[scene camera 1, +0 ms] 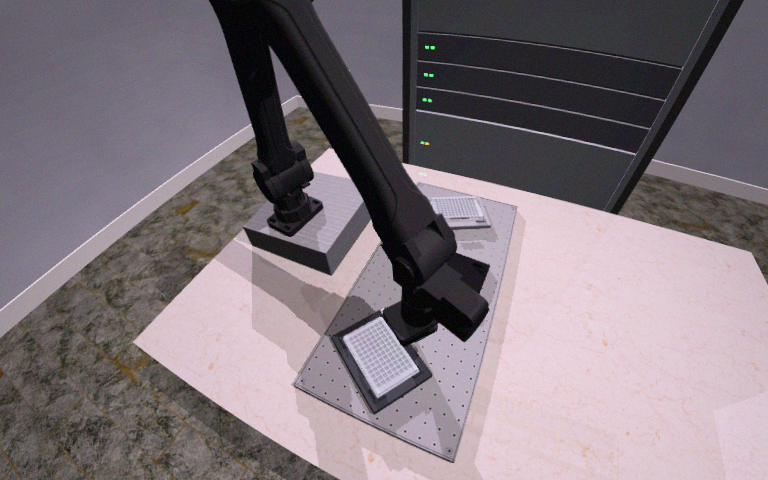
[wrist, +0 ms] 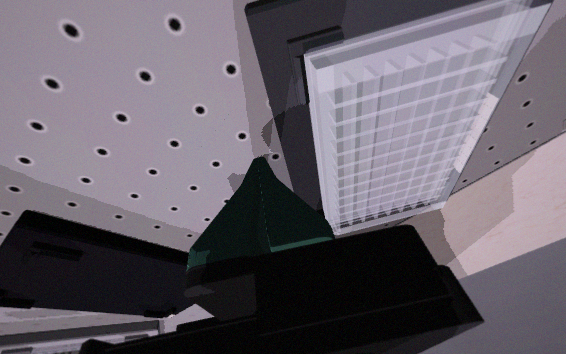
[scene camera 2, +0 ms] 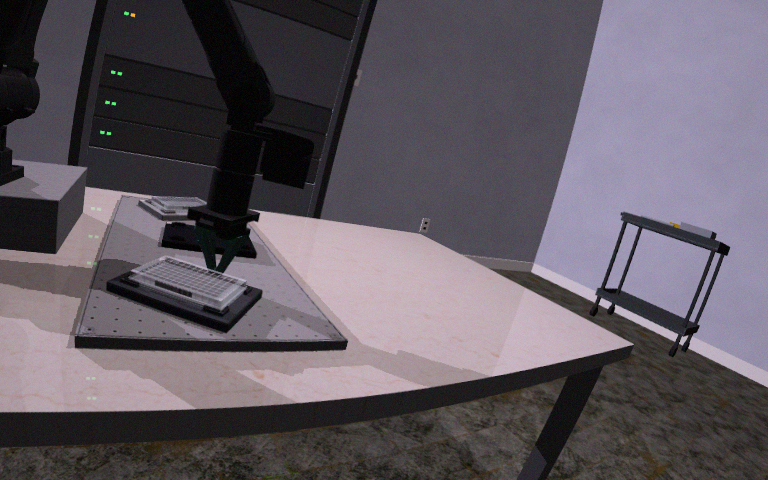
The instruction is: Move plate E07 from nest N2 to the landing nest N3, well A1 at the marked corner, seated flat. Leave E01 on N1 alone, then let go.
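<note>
A clear well plate [scene camera 1: 380, 356] [scene camera 2: 188, 281] [wrist: 390, 133] lies in the near black nest [scene camera 1: 374, 404] [scene camera 2: 218, 317] [wrist: 275, 57] on the perforated grey board [scene camera 1: 435, 413] [scene camera 2: 126, 320] [wrist: 123, 114]. My gripper [scene camera 2: 217, 269] [wrist: 260, 164] is shut on nothing, its green fingertips pressed together. It points down just beyond the far end of that nest, low over the board, apart from the plate. In scene camera 1 the wrist hides the fingers. The middle black nest [scene camera 1: 472, 269] [scene camera 2: 177, 237] [wrist: 104, 263] is empty. A second plate [scene camera 1: 459, 209] [scene camera 2: 174, 203] lies on the far grey nest.
The arm stands on a grey block [scene camera 1: 333, 232] at the table's left. A dark server rack [scene camera 1: 529, 103] [scene camera 2: 167, 103] stands behind the marble table [scene camera 1: 580, 310] [scene camera 2: 425, 289]. A small cart [scene camera 2: 648, 307] stands on the floor at the right.
</note>
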